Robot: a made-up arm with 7 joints.
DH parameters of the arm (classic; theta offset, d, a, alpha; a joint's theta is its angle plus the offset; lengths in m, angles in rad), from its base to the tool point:
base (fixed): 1.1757 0 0.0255 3.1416
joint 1: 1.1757 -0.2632 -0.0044 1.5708
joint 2: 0 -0.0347 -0.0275 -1.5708
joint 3: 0 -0.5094 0.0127 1.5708
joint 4: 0 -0.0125 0.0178 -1.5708
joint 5: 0 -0.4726 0.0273 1.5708
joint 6: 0 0.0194 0.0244 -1.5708
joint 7: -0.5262 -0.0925 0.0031 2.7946
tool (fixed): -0.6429 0.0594 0 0
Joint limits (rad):
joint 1: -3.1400..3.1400
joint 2: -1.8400..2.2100
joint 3: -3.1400..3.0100
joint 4: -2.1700..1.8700
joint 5: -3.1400..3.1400
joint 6: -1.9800..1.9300
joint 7: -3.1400..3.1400
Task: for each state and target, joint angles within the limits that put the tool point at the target. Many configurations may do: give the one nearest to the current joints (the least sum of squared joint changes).
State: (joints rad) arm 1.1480 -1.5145 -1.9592 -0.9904 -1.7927 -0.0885 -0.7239
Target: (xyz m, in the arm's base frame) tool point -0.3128 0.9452 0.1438
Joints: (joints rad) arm 1.8392 -1.8400 -1.8173 -1.0558 -1.7855 -0.0558 -0.7227
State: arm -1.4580 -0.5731 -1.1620 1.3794 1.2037 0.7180 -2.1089
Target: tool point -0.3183 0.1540 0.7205
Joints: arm -1.4904 -0.6936 -1.0145 1.8308 1.1150 0.8856 -2.1191
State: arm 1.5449 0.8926 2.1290 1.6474 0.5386 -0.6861 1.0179
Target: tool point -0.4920 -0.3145 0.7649
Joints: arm 1.3107 1.0401 2.1500 1.7061 0.5422 -0.7215 1.0116
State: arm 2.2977 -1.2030 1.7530 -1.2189 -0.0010 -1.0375 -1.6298
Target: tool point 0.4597 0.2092 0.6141
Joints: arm 1.8313 -1.2424 2.1195 -1.6198 0.0709 -1.3095 -1.6023
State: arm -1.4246 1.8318 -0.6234 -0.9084 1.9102 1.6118 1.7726
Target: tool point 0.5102 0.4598 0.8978
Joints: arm -1.2531 1.0867 -0.3561 -0.8544 1.9017 1.2850 1.7641
